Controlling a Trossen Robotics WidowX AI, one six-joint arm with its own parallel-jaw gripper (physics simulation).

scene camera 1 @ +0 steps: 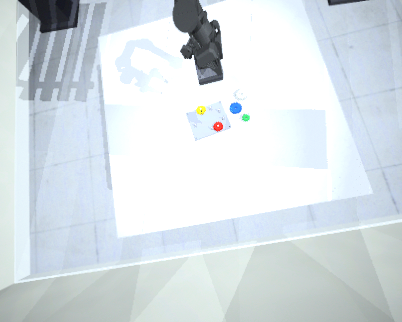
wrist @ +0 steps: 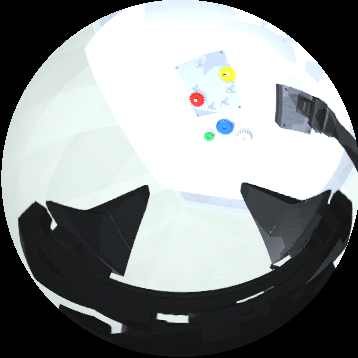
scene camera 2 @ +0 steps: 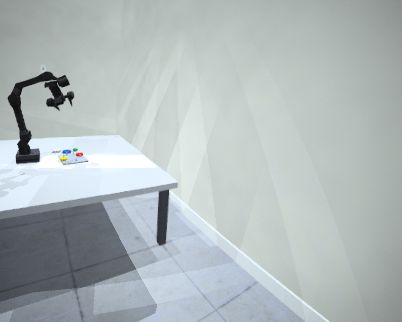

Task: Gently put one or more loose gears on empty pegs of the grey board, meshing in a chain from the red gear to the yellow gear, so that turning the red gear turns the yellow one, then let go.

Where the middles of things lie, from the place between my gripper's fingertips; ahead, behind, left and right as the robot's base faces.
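You'd find the grey board (scene camera 1: 204,122) 350 mm below my hand, and it's 70 mm to the right of my hand and 40 mm ahead of it.
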